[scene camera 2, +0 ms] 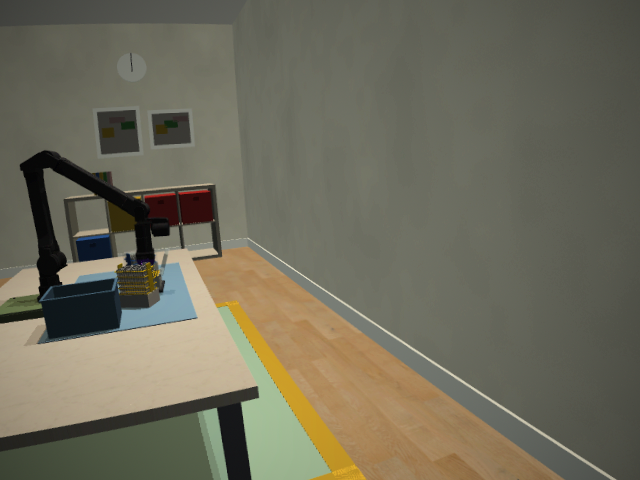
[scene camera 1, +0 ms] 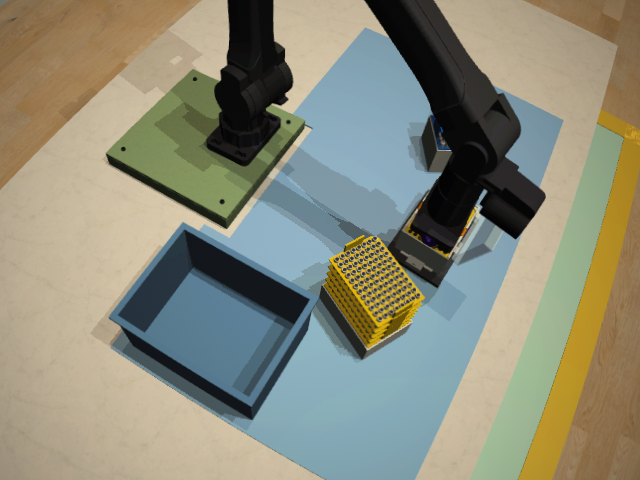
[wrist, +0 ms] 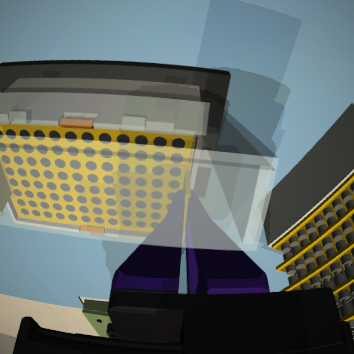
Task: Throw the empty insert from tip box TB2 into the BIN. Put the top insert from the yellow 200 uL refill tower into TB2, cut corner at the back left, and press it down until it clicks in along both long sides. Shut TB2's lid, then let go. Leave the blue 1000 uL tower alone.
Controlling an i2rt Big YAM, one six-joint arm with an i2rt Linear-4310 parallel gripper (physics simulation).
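The yellow insert (scene camera 1: pixel 471 219) (wrist: pixel 90 175) with dark, empty holes sits in TB2 (scene camera 1: pixel 413 248). TB2's clear lid (scene camera 1: pixel 493 237) (wrist: pixel 266 200) is open and hinged beside the box; in the wrist view it overlaps the insert and the fingertips. My gripper (scene camera 1: pixel 428 238) (wrist: pixel 185 192) is shut with nothing between its purple fingers. Its tips are over one end of the insert; contact cannot be told. The yellow 200 uL tower (scene camera 1: pixel 377 279) (scene camera 2: pixel 134 279) (wrist: pixel 325 250) stands beside TB2, its top insert full of tips. The BIN (scene camera 1: pixel 242 273) (scene camera 2: pixel 85 312) shows no insert inside.
The blue 1000 uL tower (scene camera 1: pixel 436 149) stands behind the wrist, partly hidden by the arm. The green base plate (scene camera 1: pixel 175 160) carries the arm's base at the left. Everything stands on the table (scene camera 1: pixel 41 392), mostly on a blue mat (scene camera 1: pixel 361 408).
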